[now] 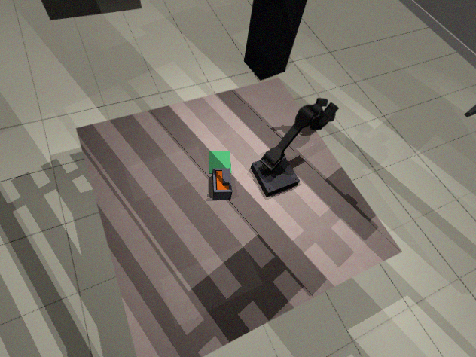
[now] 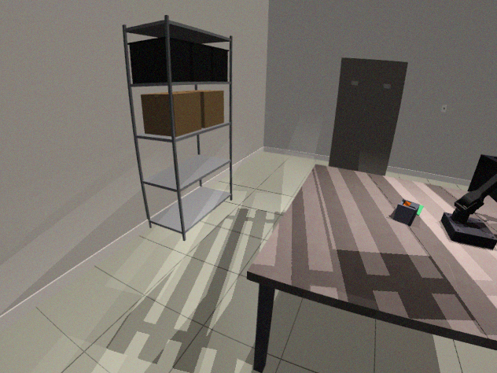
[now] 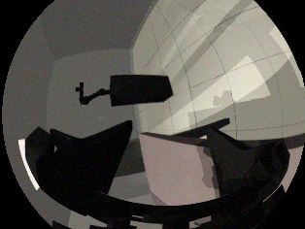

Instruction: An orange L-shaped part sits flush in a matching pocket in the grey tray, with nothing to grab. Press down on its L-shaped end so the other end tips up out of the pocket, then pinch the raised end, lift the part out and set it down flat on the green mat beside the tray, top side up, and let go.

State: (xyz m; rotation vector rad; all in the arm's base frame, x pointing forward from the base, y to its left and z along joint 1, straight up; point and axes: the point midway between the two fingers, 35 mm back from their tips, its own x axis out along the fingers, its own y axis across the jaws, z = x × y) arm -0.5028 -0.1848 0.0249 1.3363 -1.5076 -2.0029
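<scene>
The orange L-shaped part is 77 cm ahead of my gripper tip, 17 cm to the left of it and 1 cm below it. The rest, counted from my gripper tip: green mat 70 cm ahead, 7 cm below, 2 cm to the left.
</scene>
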